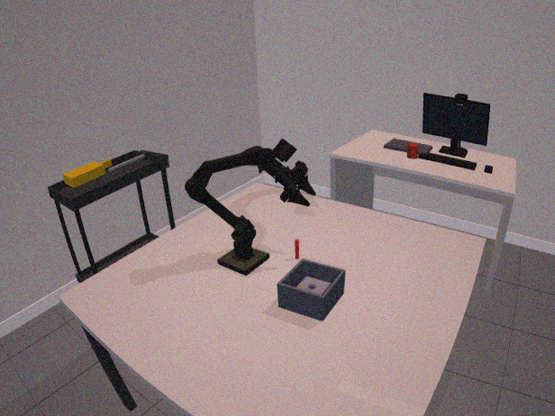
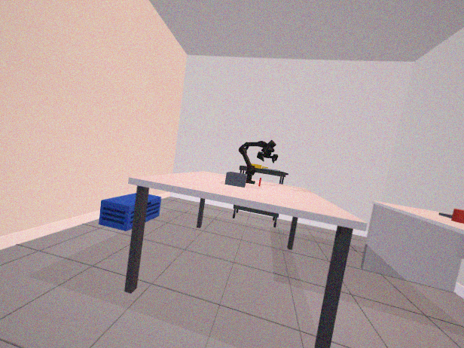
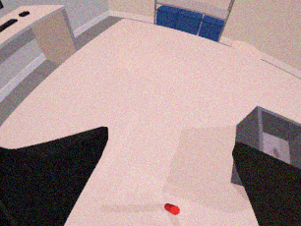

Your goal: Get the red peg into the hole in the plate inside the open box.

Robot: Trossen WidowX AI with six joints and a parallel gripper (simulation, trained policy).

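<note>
Now: the red peg 19 cm below my gripper tip, 5 cm to the right of it and 4 cm behind it. The rest, counted from my gripper tip: grey box: 24 cm to the right, 21 cm below, 15 cm ahead; then light plate: 24 cm to the right, 19 cm below, 15 cm ahead.
</note>
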